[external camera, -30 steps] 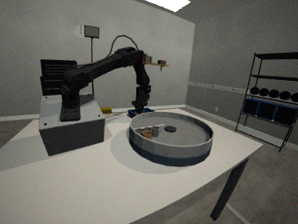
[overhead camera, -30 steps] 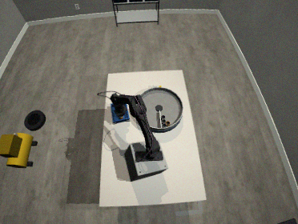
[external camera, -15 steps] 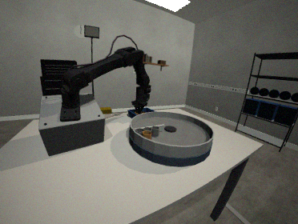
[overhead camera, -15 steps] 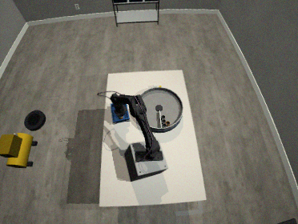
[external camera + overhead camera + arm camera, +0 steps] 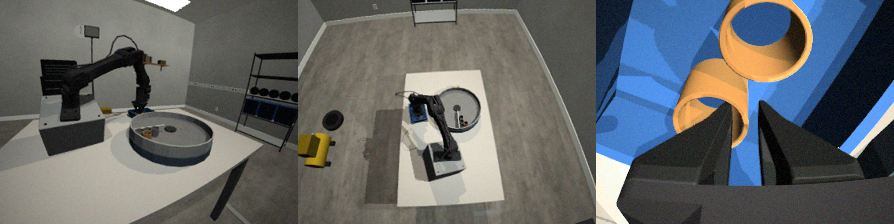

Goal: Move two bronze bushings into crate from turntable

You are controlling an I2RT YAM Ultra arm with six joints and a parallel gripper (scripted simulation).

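My gripper is now 4 cm short of the blue crate, 2 cm to the right of it and 1 cm above it. From my hand the other things lie so: turntable 2 cm ahead, 33 cm to the right, 1 cm above.
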